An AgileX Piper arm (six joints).
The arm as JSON. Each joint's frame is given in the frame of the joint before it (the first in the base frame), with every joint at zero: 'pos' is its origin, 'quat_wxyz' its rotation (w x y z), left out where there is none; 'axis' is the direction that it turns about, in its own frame. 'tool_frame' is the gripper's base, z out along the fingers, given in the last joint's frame.
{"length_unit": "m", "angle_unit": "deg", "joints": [
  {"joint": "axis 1", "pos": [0.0, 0.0, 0.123], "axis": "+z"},
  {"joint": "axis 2", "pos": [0.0, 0.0, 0.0], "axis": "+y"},
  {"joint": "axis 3", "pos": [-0.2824, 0.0, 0.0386], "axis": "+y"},
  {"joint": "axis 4", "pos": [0.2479, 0.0, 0.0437], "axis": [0.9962, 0.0, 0.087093]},
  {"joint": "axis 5", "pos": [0.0, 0.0, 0.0], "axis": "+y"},
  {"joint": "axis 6", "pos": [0.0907, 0.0, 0.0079], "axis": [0.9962, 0.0, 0.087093]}
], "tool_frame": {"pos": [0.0, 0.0, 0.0], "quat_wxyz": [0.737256, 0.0, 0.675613, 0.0]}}
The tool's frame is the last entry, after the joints.
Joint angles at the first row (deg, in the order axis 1, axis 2, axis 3, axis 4, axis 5, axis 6):
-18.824, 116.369, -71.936, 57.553, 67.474, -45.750
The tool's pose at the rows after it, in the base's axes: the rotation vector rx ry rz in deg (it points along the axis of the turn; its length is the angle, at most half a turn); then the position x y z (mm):
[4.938 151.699 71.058 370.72 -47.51 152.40]
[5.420 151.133 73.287 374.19 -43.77 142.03]
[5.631 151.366 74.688 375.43 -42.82 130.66]
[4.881 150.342 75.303 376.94 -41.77 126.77]
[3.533 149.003 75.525 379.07 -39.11 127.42]
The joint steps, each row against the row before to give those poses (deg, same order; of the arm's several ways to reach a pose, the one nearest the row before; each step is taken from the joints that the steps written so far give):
0.523, 1.178, 0.000, 0.417, -0.001, -1.555
0.512, 1.946, -0.137, 1.766, 0.000, -1.144
0.119, 1.860, 0.001, 0.701, 0.001, -1.129
0.104, 0.752, 0.001, 1.172, -0.102, -1.661
0.371, 0.127, -0.141, 1.179, -0.082, -1.475

